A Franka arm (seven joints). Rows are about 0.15 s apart.
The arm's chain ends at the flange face. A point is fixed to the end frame.
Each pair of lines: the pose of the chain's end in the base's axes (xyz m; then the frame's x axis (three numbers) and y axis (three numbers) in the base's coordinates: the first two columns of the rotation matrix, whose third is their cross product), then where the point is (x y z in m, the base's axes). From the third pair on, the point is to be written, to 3 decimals.
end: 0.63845, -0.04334, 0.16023, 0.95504, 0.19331, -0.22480, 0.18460, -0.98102, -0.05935
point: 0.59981 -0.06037 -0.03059
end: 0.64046, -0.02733, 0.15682, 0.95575, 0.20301, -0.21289, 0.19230, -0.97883, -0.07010
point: 0.60381 -0.04218 -0.03458
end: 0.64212, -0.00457, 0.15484, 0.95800, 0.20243, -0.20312, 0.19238, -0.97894, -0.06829
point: 0.607 -0.019 -0.037
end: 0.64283, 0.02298, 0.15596, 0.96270, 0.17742, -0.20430, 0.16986, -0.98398, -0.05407
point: 0.608 0.006 -0.036
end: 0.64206, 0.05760, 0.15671, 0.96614, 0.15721, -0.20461, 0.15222, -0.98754, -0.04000
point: 0.607 0.039 -0.035
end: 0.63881, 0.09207, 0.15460, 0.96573, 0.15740, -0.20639, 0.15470, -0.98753, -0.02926
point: 0.604 0.071 -0.037
